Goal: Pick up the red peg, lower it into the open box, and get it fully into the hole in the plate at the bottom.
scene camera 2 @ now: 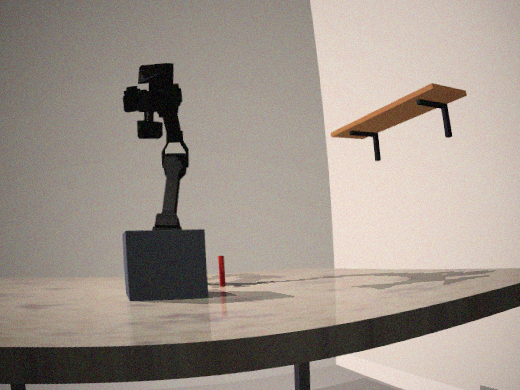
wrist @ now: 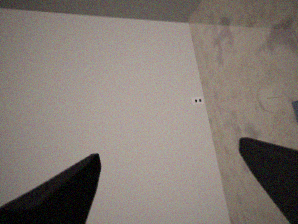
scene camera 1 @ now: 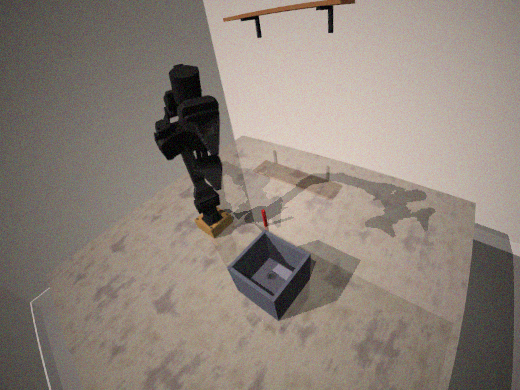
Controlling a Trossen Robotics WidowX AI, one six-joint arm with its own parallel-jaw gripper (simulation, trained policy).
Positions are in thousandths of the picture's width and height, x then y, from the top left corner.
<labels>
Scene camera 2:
gripper: 268,263
box: 312,681
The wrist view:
gripper: 565,681
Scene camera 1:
gripper: 418,445
box: 512,629
grey plate: 522,709
</labels>
